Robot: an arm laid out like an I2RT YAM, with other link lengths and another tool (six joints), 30 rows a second.
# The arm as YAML. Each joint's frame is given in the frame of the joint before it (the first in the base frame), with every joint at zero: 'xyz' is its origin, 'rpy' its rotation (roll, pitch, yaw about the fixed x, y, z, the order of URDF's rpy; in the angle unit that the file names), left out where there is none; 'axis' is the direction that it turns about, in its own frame. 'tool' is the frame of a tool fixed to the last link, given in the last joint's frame.
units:
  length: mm
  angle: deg
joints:
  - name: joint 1
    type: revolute
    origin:
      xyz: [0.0, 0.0, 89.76]
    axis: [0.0, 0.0, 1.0]
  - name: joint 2
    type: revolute
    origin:
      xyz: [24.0, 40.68, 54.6]
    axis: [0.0, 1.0, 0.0]
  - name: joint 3
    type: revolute
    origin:
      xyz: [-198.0, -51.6, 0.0]
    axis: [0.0, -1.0, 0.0]
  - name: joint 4
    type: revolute
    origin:
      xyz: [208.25, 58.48, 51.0]
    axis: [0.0, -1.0, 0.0]
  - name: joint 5
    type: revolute
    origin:
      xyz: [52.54, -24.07, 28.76]
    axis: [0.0, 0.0, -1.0]
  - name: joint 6
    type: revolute
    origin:
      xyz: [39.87, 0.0, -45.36]
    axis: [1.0, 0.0, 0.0]
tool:
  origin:
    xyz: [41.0, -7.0, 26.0]
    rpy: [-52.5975, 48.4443, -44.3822]
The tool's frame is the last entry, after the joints.
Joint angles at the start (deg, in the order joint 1, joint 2, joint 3, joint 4, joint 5, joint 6):
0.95 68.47 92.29 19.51 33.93 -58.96
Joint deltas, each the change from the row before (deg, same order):
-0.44 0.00 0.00 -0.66 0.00 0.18
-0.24 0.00 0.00 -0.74 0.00 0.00
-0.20 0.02 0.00 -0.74 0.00 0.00
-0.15 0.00 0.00 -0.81 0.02 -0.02
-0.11 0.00 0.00 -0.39 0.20 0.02
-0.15 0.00 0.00 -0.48 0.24 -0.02
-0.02 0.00 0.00 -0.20 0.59 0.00
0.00 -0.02 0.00 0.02 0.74 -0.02
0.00 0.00 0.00 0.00 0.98 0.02
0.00 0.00 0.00 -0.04 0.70 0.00
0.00 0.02 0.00 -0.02 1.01 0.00
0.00 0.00 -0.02 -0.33 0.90 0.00
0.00 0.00 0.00 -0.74 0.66 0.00
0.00 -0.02 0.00 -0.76 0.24 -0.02
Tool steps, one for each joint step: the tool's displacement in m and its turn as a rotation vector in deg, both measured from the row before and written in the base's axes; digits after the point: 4 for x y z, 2 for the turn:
0.0010 -0.0017 -0.0011 0.10 0.56 -0.34
0.0011 -0.0009 -0.0012 -0.01 0.74 -0.24
0.0013 -0.0008 -0.0013 0.00 0.76 -0.20
0.0012 -0.0006 -0.0014 0.00 0.82 -0.18
0.0005 -0.0007 -0.0007 0.14 0.38 -0.25
0.0006 -0.0009 -0.0009 0.14 0.49 -0.35
0.0000 -0.0009 -0.0005 0.38 0.20 -0.48
-0.0005 -0.0010 -0.0002 0.46 -0.03 -0.58
-0.0004 -0.0013 -0.0004 0.63 -0.02 -0.75
-0.0003 -0.0009 -0.0003 0.44 0.04 -0.54
-0.0003 -0.0013 -0.0005 0.64 0.04 -0.78
0.0001 -0.0012 -0.0010 0.57 0.35 -0.70
0.0007 -0.0009 -0.0015 0.42 0.74 -0.52
0.0008 -0.0003 -0.0013 0.14 0.75 -0.20

